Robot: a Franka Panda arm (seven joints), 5 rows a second.
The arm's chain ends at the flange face. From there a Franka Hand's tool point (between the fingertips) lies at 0.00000 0.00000 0.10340 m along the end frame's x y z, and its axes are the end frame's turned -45 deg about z.
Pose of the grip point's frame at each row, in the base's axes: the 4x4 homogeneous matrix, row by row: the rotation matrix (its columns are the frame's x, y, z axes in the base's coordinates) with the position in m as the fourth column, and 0 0 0 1 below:
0.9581 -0.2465 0.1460 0.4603; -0.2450 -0.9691 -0.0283 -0.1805; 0.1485 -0.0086 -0.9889 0.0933; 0 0 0 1
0.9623 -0.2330 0.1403 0.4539; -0.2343 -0.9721 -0.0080 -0.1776; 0.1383 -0.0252 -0.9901 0.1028; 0 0 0 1
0.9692 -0.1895 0.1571 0.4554; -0.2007 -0.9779 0.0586 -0.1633; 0.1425 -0.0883 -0.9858 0.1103; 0 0 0 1
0.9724 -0.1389 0.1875 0.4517; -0.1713 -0.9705 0.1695 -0.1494; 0.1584 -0.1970 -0.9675 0.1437; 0 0 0 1
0.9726 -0.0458 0.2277 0.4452; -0.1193 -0.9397 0.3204 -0.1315; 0.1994 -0.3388 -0.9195 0.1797; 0 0 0 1
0.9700 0.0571 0.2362 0.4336; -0.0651 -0.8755 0.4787 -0.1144; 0.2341 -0.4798 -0.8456 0.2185; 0 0 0 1
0.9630 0.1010 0.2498 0.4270; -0.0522 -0.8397 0.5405 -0.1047; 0.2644 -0.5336 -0.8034 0.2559; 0 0 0 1
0.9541 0.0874 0.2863 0.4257; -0.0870 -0.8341 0.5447 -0.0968; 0.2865 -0.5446 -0.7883 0.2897; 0 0 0 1
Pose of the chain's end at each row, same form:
0.5032 -0.8518 0.1460 0.4452; -0.8585 -0.5120 -0.0283 -0.1776; 0.0989 -0.1111 -0.9889 0.1956; 0 0 0 1
0.5157 -0.8452 0.1403 0.4394; -0.8531 -0.5217 -0.0080 -0.1768; 0.0800 -0.1156 -0.9901 0.2052; 0 0 0 1
0.5513 -0.8193 0.1571 0.4392; -0.8334 -0.5496 0.0586 -0.1694; 0.0383 -0.1632 -0.9858 0.2122; 0 0 0 1
0.5894 -0.7858 0.1875 0.4323; -0.8074 -0.5651 0.1695 -0.1669; -0.0273 -0.2513 -0.9675 0.2437; 0 0 0 1
0.6553 -0.7201 0.2277 0.4217; -0.7488 -0.5801 0.3204 -0.1646; -0.0986 -0.3806 -0.9195 0.2748; 0 0 0 1
0.7263 -0.6455 0.2362 0.4092; -0.6651 -0.5730 0.4787 -0.1639; -0.1737 -0.5048 -0.8456 0.3059; 0 0 0 1
0.7524 -0.6095 0.2498 0.4012; -0.6307 -0.5568 0.5405 -0.1606; -0.1904 -0.5643 -0.8034 0.3390; 0 0 0 1
0.7365 -0.6128 0.2863 0.3961; -0.6513 -0.5283 0.5447 -0.1531; -0.1825 -0.5877 -0.7883 0.3712; 0 0 0 1

